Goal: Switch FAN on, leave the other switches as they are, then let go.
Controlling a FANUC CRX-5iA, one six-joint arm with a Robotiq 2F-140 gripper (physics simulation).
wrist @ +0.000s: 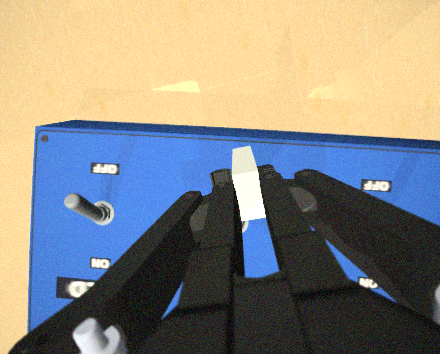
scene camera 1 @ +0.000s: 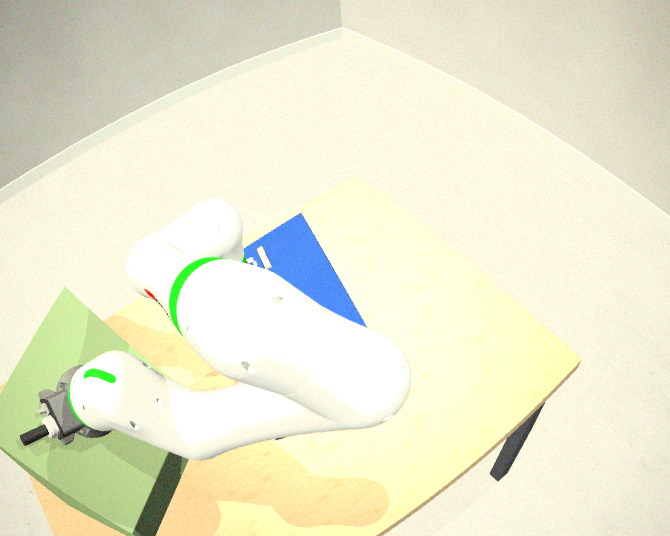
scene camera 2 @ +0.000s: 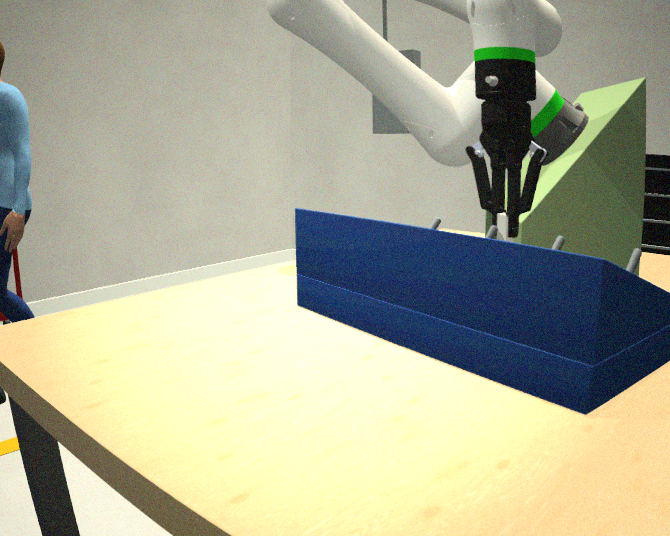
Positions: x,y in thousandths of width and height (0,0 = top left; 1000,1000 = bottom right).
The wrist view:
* gripper: 556,465
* blue switch box: 303,487
